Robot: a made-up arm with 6 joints.
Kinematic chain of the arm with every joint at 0, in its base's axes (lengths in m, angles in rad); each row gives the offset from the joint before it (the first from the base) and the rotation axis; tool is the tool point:
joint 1: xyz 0 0 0.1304 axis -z
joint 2: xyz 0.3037 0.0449 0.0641 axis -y
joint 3: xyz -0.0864 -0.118 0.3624 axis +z
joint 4: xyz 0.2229 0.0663 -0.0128 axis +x
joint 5: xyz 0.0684 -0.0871 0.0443 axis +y
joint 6: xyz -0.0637 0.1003 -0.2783 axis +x
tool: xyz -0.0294 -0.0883 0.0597
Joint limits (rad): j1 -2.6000..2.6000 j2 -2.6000..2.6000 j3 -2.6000..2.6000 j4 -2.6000..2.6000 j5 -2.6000..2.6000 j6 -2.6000..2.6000
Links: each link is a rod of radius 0.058 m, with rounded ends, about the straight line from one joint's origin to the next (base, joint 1, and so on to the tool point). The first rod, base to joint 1, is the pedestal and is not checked.
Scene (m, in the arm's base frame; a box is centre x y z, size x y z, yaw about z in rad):
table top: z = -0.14
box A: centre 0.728 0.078 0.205 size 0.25 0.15 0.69 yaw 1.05
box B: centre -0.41 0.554 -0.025 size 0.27 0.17 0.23 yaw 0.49
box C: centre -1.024 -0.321 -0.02 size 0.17 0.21 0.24 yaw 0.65
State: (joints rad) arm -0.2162 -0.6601 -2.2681 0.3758 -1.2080 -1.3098
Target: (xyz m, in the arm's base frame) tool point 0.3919 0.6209 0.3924
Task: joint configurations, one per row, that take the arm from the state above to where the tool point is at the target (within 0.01 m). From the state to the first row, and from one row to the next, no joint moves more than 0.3 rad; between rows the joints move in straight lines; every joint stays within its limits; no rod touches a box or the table.
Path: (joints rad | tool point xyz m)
1: -0.3892 -0.6736 -2.3222 0.2971 -0.9404 -1.5024 | 0.4329 -0.3333 0.5185
2: -0.5622 -0.6871 -2.3763 0.2184 -0.6729 -1.6950 | 0.4676 -0.2288 0.4817
3: -0.7352 -0.7006 -2.4304 0.1396 -0.4053 -1.8876 | 0.4782 -0.1141 0.4474
4: -0.9082 -0.7141 -2.4845 0.0609 -0.1377 -2.0801 | 0.4642 0.0071 0.4170
5: -1.0813 -0.7276 -2.5386 -0.0178 0.1299 -2.2727 | 0.4266 0.1313 0.3928
6: -1.2256 -0.7728 -2.4034 0.1047 -0.1275 -2.0925 | 0.4610 0.1850 0.3991
7: -1.3699 -0.8179 -2.2683 0.2272 -0.3848 -1.9122 | 0.4881 0.2712 0.4042
8: -1.5143 -0.8630 -2.1331 0.3497 -0.6421 -1.7319 | 0.4906 0.3823 0.4053
9: -1.6586 -0.9081 -1.9979 0.4722 -0.8994 -1.5516 | 0.4589 0.5040 0.4013
10: -1.8029 -0.9533 -1.8627 0.5947 -1.1567 -1.3714 | 0.3919 0.6209 0.3924

